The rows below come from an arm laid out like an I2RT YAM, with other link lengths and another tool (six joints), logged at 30 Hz.
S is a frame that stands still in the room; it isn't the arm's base.
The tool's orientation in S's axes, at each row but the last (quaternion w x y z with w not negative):
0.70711 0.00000 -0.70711 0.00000
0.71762 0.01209 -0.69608 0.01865
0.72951 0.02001 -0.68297 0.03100
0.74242 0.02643 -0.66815 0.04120
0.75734 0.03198 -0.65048 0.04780
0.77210 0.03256 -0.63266 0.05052
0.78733 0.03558 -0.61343 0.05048
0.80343 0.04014 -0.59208 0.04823
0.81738 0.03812 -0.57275 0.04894
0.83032 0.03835 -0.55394 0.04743
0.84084 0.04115 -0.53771 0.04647
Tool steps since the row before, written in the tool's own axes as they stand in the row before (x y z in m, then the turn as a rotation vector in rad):
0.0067 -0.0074 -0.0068 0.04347 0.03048 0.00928
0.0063 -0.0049 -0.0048 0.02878 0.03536 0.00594
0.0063 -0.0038 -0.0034 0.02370 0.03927 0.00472
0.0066 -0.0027 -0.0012 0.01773 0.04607 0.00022
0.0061 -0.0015 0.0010 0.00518 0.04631 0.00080
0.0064 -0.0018 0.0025 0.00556 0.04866 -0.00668
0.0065 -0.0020 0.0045 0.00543 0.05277 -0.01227
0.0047 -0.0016 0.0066 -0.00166 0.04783 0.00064
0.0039 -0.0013 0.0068 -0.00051 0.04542 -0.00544
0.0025 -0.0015 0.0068 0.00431 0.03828 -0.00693
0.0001 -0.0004 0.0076 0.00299 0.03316 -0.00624
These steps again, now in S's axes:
0.0068 -0.0074 0.0067 -0.00928 0.03048 0.04347
0.0052 -0.0046 0.0062 -0.00660 0.03535 0.02864
0.0041 -0.0034 0.0061 -0.00600 0.03925 0.02344
0.0021 -0.0024 0.0065 -0.00282 0.04629 0.01692
0.0001 -0.0014 0.0062 -0.00529 0.04607 0.00460
-0.0010 -0.0018 0.0068 0.00178 0.04928 0.00347
-0.0025 -0.0023 0.0074 0.00663 0.05401 0.00195
-0.0047 -0.0022 0.0064 -0.00708 0.04733 -0.00104
-0.0049 -0.0020 0.0060 -0.00072 0.04570 -0.00205
-0.0051 -0.0022 0.0049 0.00335 0.03896 0.00175
-0.0068 -0.0013 0.0033 0.00281 0.03375 0.00074

